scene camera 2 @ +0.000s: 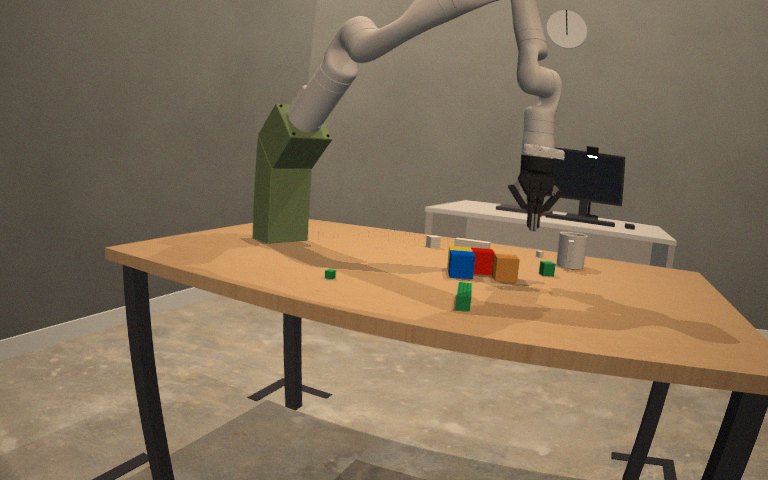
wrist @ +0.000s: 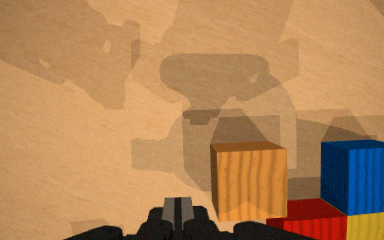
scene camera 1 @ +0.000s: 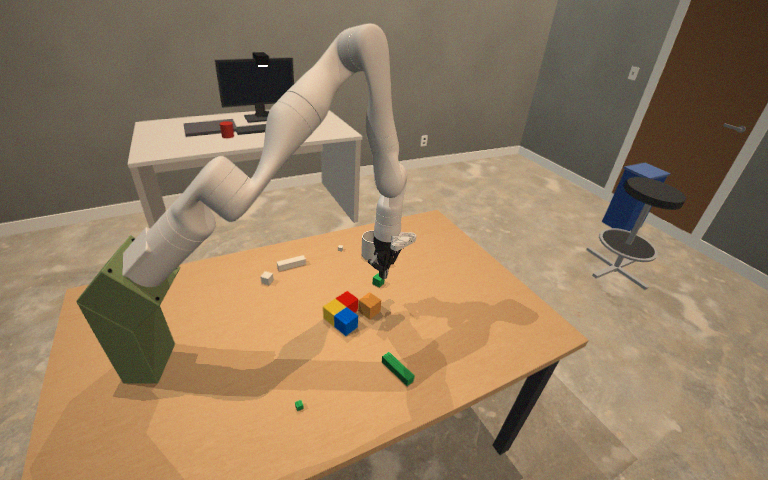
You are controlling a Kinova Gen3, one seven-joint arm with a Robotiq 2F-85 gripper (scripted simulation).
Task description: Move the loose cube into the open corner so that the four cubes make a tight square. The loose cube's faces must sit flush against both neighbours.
Path:
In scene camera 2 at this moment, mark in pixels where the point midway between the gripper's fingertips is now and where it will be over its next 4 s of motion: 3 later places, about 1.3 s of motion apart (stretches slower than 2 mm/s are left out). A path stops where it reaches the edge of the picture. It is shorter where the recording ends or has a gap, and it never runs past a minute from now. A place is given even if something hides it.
The gripper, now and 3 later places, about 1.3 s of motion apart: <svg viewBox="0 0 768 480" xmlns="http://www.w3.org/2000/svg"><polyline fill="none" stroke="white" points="532,230 531,248 527,273 524,273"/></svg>

